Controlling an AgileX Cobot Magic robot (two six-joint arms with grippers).
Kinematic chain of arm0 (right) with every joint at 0, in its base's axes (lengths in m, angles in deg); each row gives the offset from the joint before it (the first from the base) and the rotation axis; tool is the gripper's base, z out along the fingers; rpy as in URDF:
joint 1: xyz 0 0 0.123 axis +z
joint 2: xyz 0 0 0 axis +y
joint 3: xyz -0.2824 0 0.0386 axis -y
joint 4: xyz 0.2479 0 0.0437 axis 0.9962 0 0.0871
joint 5: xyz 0 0 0 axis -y
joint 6: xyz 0.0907 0 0.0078 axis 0.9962 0 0.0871
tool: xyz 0 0 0 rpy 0 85 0
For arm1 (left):
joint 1: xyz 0 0 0.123 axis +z
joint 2: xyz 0 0 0 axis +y
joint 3: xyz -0.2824 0 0.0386 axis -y
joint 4: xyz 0.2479 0 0.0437 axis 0.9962 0 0.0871
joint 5: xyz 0 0 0 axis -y
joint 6: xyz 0.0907 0 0.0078 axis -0.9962 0 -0.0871
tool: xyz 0 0 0 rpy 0 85 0
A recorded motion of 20 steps. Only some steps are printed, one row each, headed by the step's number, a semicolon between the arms.
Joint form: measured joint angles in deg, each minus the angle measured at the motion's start. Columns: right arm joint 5, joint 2, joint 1, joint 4, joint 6, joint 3; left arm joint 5, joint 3, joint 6, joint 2, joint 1, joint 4.
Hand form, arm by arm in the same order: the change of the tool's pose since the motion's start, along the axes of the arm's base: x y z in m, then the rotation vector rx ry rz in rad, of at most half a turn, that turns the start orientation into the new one. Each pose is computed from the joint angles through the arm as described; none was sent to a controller.
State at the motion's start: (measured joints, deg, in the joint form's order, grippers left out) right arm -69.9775 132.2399 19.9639 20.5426 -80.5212 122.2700; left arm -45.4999 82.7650 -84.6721 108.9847 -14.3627 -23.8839
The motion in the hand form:
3: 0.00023 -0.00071 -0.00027 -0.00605 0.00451 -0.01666; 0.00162 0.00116 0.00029 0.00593 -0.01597 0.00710
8: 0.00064 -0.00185 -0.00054 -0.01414 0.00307 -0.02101; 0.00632 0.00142 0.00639 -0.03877 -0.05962 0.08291
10: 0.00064 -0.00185 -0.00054 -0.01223 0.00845 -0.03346; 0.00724 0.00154 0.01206 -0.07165 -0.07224 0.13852
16: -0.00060 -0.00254 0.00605 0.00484 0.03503 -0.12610; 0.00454 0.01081 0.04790 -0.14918 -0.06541 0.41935
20: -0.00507 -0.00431 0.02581 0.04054 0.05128 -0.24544; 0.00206 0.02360 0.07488 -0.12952 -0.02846 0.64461
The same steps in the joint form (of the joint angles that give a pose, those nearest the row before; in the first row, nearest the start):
3: 0.00 0.00 0.00 -0.53 1.10 0.00; 0.94 0.00 0.21 0.00 0.08 0.54
8: 0.00 0.00 -0.05 -1.07 1.37 0.00; 4.65 0.00 3.01 -0.47 0.19 -0.66
10: 0.00 0.00 -0.05 -1.07 2.15 0.00; 6.16 0.00 5.95 -1.09 0.19 -1.11
16: 0.00 -0.78 -0.05 -1.23 8.01 0.00; 6.00 2.30 29.09 -4.82 0.25 7.32
20: -0.05 -3.09 -0.05 -1.34 15.64 0.00; -0.88 7.00 49.33 -6.32 0.36 19.13

